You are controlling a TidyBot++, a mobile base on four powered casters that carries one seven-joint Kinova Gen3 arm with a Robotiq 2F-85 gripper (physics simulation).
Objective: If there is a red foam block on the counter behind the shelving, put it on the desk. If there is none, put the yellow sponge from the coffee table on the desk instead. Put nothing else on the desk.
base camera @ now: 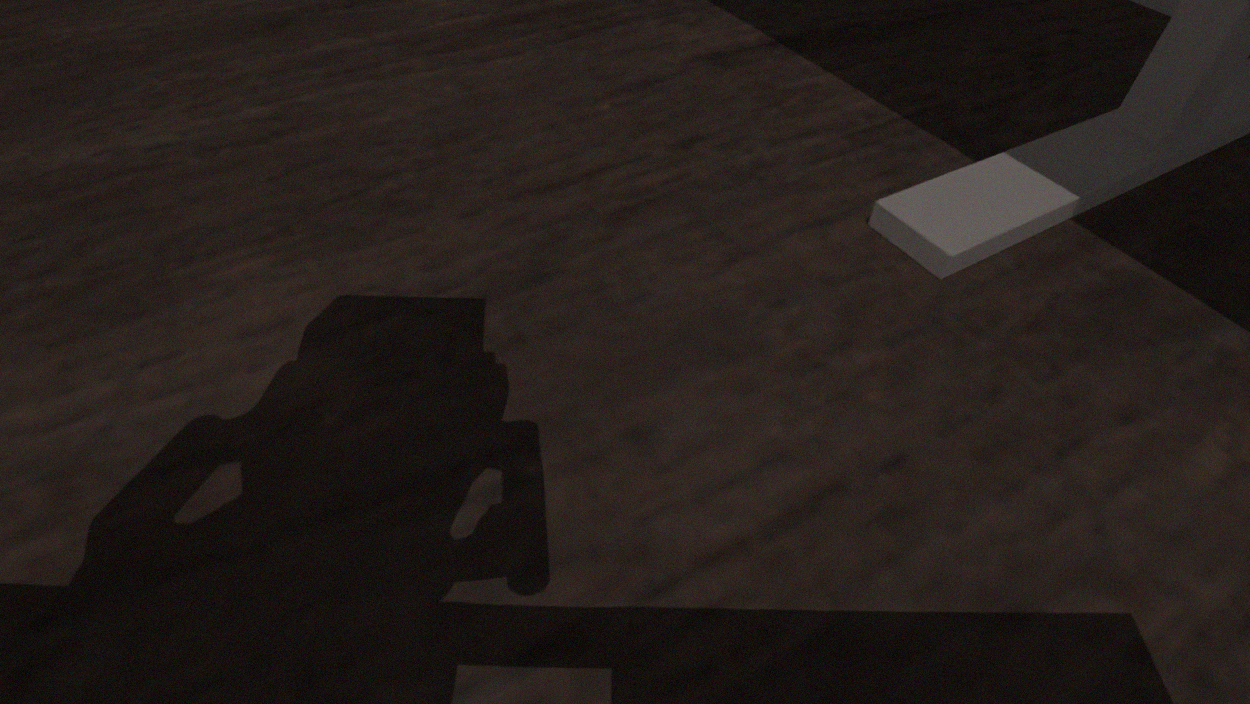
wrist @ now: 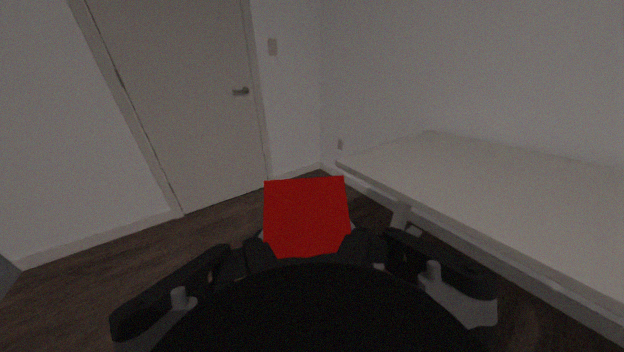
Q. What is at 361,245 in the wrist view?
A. The gripper.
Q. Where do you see a pale desk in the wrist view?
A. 550,213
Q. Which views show the red foam block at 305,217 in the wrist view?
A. The wrist view only.
